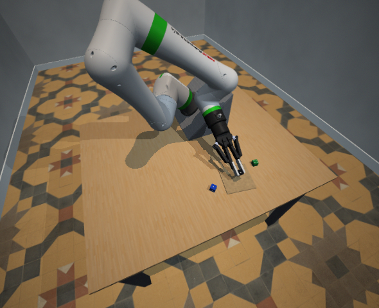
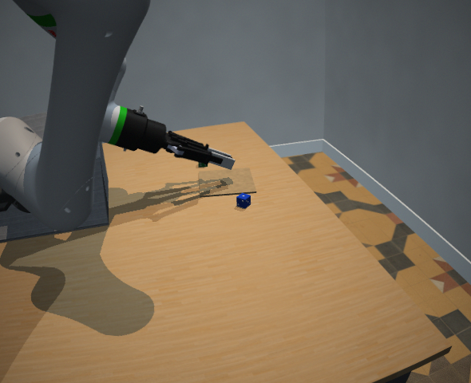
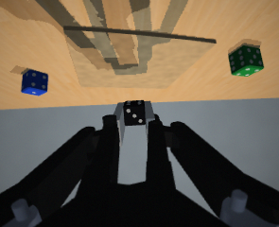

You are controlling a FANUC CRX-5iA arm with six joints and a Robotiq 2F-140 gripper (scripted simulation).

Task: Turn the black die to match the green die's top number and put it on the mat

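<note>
My hand is 70 mm above the tan mat and 10 mm short of it. Round my hand: black die (20 mm ahead, 10 mm below); then green die (130 mm to the left, 60 mm below, 20 mm behind); then blue die (130 mm to the right, 60 mm below, 20 mm ahead).
</note>
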